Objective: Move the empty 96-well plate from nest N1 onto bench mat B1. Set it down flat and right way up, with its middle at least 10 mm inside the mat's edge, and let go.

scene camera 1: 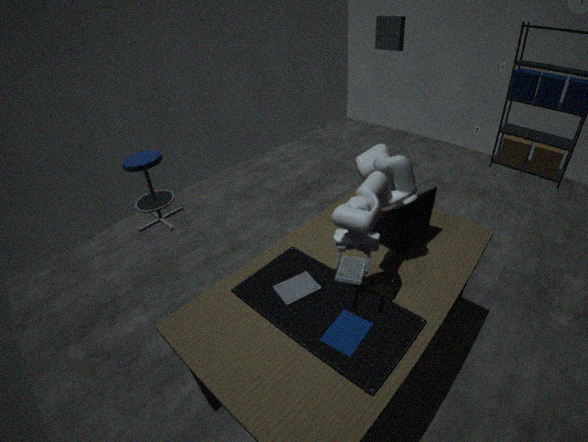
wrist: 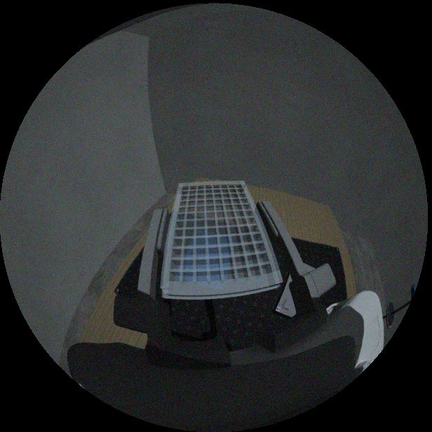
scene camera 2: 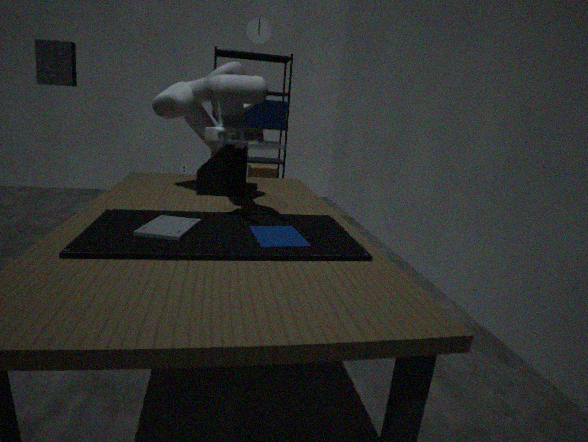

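Pixels of known places: end effector, tool point: (scene camera 1: 351, 267) (scene camera 2: 258, 144); arm's base, origin of the base link: (scene camera 1: 406, 203) (scene camera 2: 223, 147).
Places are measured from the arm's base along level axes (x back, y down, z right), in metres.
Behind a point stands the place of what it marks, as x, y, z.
My gripper (scene camera 1: 352, 266) @(-0.572, -0.065, -0.162) (wrist: 214, 209) is shut on the pale 96-well plate, its fingers along the two long sides. The plate (scene camera 1: 351, 269) @(-0.580, -0.065, -0.169) (scene camera 2: 266, 145) @(-0.640, -0.071, -0.186) (wrist: 215, 235) is held in the air, wells up and roughly level in the scene camera 2 view. It is above and behind the black board's back edge, towards the arm base. The blue mat (scene camera 1: 346, 332) @(-0.652, 0.161, -0.233) (scene camera 2: 280, 236) @(-0.657, 0.160, -0.237) lies flat on the board, lower and nearer scene camera 2. In the wrist view, blue shows through the plate's wells; the plate hides most of the mat. A thin dark frame (scene camera 1: 354, 300) @(-0.517, 0.162, -0.147) shows below the plate, hard to make out.
A light grey flat piece (scene camera 1: 297, 287) @(-0.645, 0.151, 0.052) (scene camera 2: 168, 227) @(-0.669, 0.151, 0.051) (wrist: 286, 301) lies on the black board (scene camera 1: 260, 290) @(-0.764, 0.163, 0.149) (scene camera 2: 100, 250) @(-0.828, 0.162, 0.159), beside the mat. A dark upright panel (scene camera 1: 427, 207) @(0.040, -0.004, -0.096) (scene camera 2: 237, 172) @(-0.148, 0.079, -0.074) stands by the arm base. The wooden table (scene camera 1: 235, 350) @(-0.996, 0.175, -0.024) (scene camera 2: 225, 305) @(-1.016, 0.175, -0.137) surrounds the board.
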